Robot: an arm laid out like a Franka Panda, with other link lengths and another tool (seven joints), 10 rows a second.
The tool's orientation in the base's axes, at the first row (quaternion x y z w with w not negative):
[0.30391, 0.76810, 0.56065, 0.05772]
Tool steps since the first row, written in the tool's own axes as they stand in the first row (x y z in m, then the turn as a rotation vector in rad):
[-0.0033, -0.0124, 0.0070, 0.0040, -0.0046, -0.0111]
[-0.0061, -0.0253, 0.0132, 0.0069, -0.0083, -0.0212]
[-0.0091, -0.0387, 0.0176, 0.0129, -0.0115, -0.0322]
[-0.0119, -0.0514, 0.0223, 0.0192, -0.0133, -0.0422]
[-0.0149, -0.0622, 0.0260, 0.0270, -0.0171, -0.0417]
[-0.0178, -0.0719, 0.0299, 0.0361, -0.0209, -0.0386]
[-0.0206, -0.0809, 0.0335, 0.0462, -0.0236, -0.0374]
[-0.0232, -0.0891, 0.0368, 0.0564, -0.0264, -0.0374]
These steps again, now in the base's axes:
[0.0007, 0.0017, -0.0145, -0.0099, -0.0079, 0.0009]
[0.0004, 0.0029, -0.0290, -0.0180, -0.0154, 0.0020]
[-0.0006, 0.0025, -0.0434, -0.0289, -0.0219, 0.0047]
[-0.0015, 0.0025, -0.0572, -0.0390, -0.0271, 0.0083]
[-0.0018, 0.0020, -0.0690, -0.0466, -0.0233, 0.0067]
[-0.0017, 0.0018, -0.0798, -0.0542, -0.0166, 0.0044]
[-0.0015, 0.0016, -0.0899, -0.0629, -0.0107, 0.0041]
[-0.0013, 0.0014, -0.0991, -0.0723, -0.0058, 0.0042]

